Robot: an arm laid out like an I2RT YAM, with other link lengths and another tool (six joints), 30 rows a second.
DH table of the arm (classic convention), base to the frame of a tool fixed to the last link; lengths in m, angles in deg. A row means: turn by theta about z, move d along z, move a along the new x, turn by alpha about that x. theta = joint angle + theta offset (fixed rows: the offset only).
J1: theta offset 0  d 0.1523  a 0.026  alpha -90
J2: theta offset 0  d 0  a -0.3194  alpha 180
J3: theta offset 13.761  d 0  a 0.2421  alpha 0
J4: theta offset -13.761  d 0.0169  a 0.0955  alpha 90
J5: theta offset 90  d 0.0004  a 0  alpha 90
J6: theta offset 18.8  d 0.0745  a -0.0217  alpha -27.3
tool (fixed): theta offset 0  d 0.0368  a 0  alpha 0
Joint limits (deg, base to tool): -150..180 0..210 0..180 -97..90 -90..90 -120..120
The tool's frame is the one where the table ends.
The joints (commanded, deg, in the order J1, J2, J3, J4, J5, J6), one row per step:
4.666 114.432 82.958 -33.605 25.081 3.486
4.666 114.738 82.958 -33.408 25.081 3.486
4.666 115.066 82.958 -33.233 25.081 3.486
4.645 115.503 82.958 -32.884 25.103 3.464
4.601 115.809 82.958 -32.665 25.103 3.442
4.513 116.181 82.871 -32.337 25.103 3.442
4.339 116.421 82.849 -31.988 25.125 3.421
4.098 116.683 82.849 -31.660 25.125 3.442
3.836 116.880 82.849 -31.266 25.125 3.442
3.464 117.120 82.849 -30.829 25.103 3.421
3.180 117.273 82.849 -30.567 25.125 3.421
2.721 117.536 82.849 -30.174 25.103 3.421
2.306 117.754 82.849 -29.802 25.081 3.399
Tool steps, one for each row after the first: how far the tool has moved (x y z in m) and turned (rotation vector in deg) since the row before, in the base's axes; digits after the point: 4 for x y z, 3 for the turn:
0.0008 0.0001 -0.0021 -0.009 0.109 0.000
0.0007 0.0001 -0.0023 -0.012 0.152 0.000
0.0013 -0.0001 -0.0029 -0.036 0.095 -0.012
0.0008 -0.0003 -0.0021 -0.016 0.095 -0.026
0.0008 -0.0007 -0.0029 -0.010 0.131 -0.088
0.0011 -0.0014 -0.0015 -0.022 -0.080 -0.166
0.0011 -0.0019 -0.0016 0.013 -0.074 -0.258
0.0013 -0.0021 -0.0010 0.014 -0.197 -0.262
0.0014 -0.0030 -0.0013 0.024 -0.187 -0.346
0.0008 -0.0024 -0.0008 -0.014 -0.110 -0.293
0.0012 -0.0037 -0.0015 0.027 -0.129 -0.450
0.0011 -0.0034 -0.0012 0.018 -0.144 -0.388

